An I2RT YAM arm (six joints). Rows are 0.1 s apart.
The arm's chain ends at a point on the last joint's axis. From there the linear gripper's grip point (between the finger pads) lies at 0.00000 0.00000 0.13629 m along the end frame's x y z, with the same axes.
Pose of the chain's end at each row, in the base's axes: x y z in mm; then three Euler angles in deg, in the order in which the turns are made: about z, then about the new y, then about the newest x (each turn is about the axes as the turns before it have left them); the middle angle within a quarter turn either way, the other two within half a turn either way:
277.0 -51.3 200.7 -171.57 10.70 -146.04
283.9 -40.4 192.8 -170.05 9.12 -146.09
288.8 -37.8 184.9 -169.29 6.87 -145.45
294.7 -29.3 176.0 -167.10 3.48 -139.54
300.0 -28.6 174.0 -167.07 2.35 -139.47
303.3 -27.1 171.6 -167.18 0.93 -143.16
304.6 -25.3 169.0 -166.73 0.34 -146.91
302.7 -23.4 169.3 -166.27 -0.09 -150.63
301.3 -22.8 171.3 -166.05 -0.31 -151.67
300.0 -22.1 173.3 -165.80 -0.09 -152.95
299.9 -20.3 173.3 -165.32 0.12 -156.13
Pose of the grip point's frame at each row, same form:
308.9 -123.5 89.6 -171.57 10.70 -146.04
314.7 -112.2 81.1 -170.05 9.12 -146.09
316.4 -111.3 73.5 -169.29 6.87 -145.45
320.6 -114.1 72.5 -167.10 3.48 -139.54
324.0 -114.0 70.5 -167.07 2.35 -139.47
323.2 -106.4 62.5 -167.18 0.93 -143.16
322.3 -97.6 54.8 -166.73 0.34 -146.91
318.4 -88.4 50.5 -166.27 -0.09 -150.63
316.3 -85.7 51.3 -166.05 -0.31 -151.67
315.0 -82.2 51.9 -165.80 -0.09 -152.95
314.1 -73.6 48.7 -165.32 0.12 -156.13

